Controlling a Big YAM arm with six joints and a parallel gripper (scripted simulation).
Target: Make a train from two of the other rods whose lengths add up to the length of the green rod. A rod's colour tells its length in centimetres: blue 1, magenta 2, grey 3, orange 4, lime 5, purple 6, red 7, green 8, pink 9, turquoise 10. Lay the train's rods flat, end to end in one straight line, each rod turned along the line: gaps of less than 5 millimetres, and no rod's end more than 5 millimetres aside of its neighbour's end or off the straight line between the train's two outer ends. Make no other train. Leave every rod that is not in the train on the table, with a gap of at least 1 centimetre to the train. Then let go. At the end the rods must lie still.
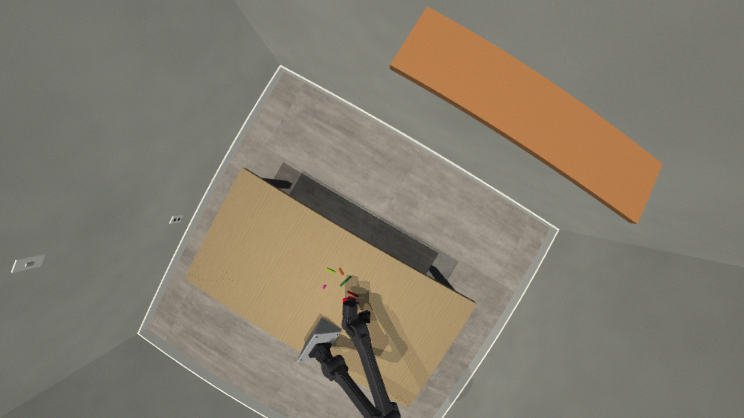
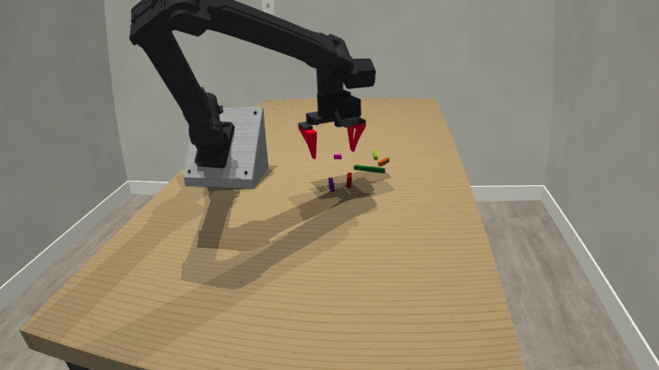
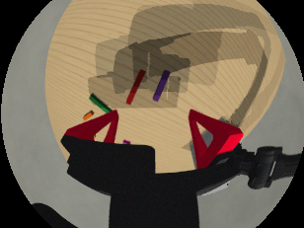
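The purple rod lies 2 cm to the right of my hand and 8 cm below it. The rest, counted from my hand: red rod (3 cm ahead, 1 cm to the left, 8 cm below); magenta rod (2 cm behind, 17 cm to the left, 8 cm below); green rod (7 cm ahead, 9 cm to the left, 8 cm below).
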